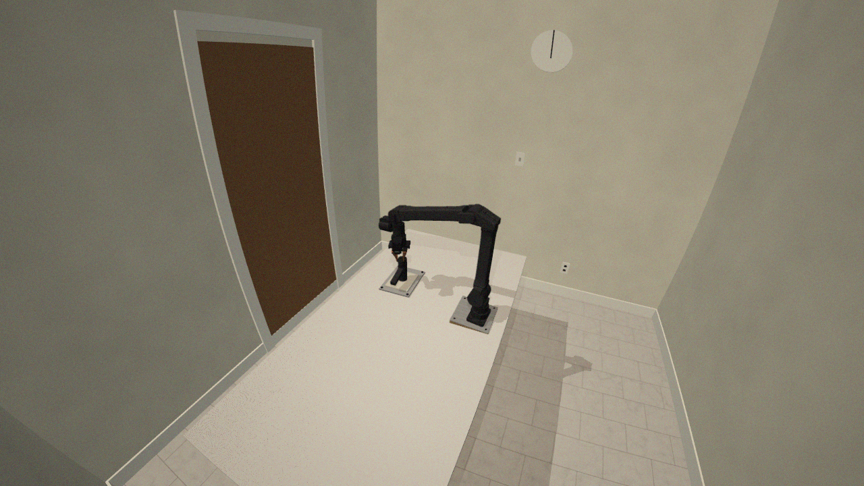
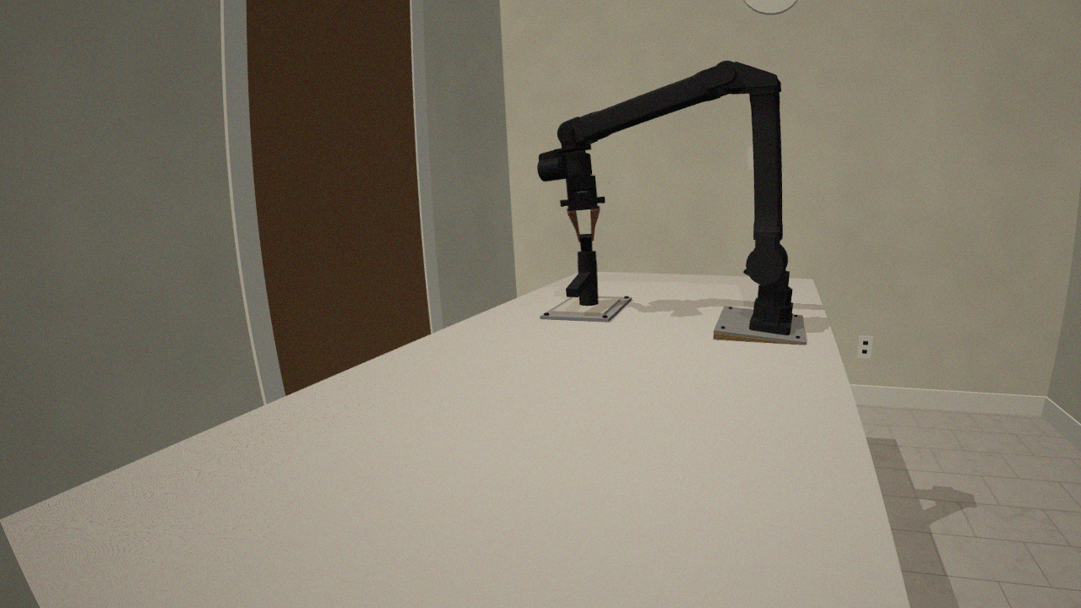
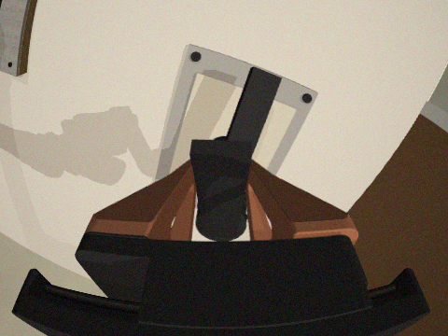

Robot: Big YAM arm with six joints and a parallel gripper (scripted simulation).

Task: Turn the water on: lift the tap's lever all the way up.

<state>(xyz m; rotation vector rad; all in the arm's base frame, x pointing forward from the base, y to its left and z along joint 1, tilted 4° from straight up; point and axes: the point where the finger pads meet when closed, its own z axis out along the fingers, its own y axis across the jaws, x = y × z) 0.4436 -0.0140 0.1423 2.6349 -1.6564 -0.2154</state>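
Now: hand 10 mm short of the lever, 30 mm to the left of it and 20 mm above it. Also, from my hand: black tap: 20 mm ahead, 50 mm to the right, 80 mm below.
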